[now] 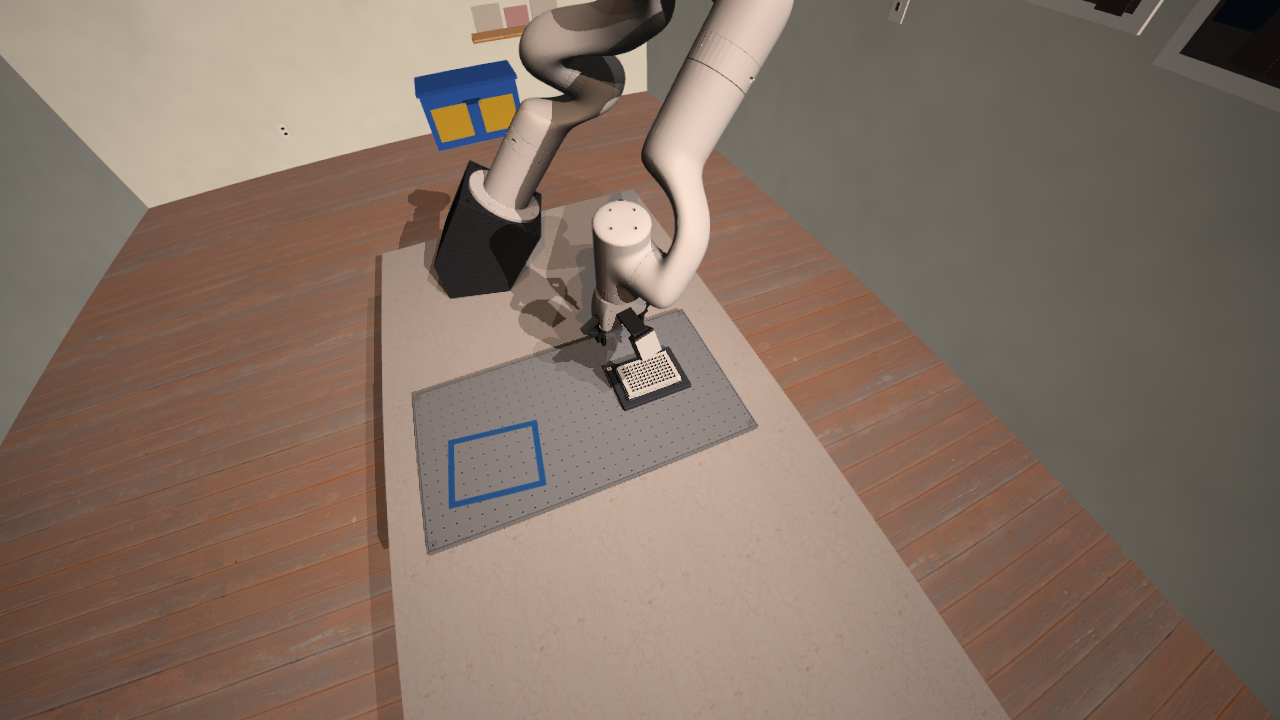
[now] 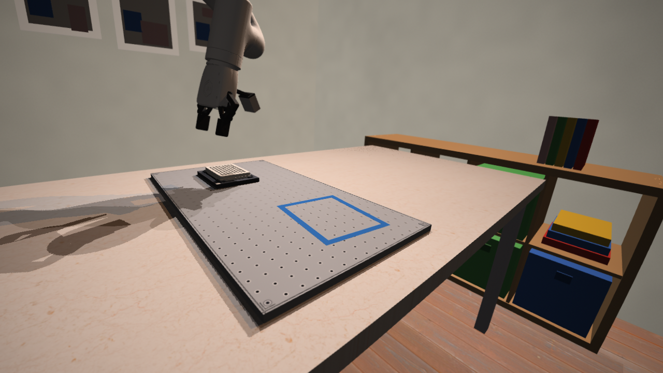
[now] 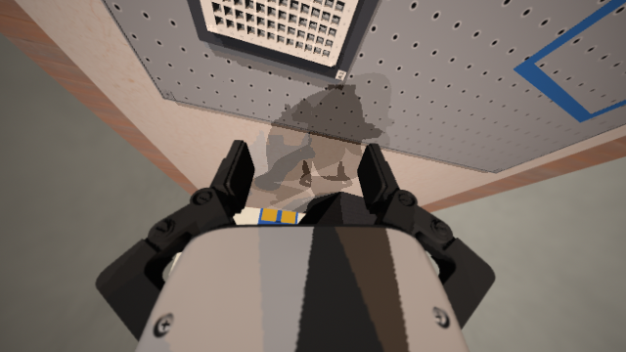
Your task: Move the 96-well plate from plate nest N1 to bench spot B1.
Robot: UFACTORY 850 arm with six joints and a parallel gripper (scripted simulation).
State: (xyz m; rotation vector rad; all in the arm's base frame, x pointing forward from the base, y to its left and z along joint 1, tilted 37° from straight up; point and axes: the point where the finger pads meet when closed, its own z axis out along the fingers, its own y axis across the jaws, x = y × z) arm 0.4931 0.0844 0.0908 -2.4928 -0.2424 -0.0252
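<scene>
Right now the white 96-well plate is 13 cm below my hand, 5 cm ahead of it and 4 cm to the left of it. Round my hand: black plate nest N1: 14 cm below, 5 cm ahead, 4 cm to the left.
</scene>
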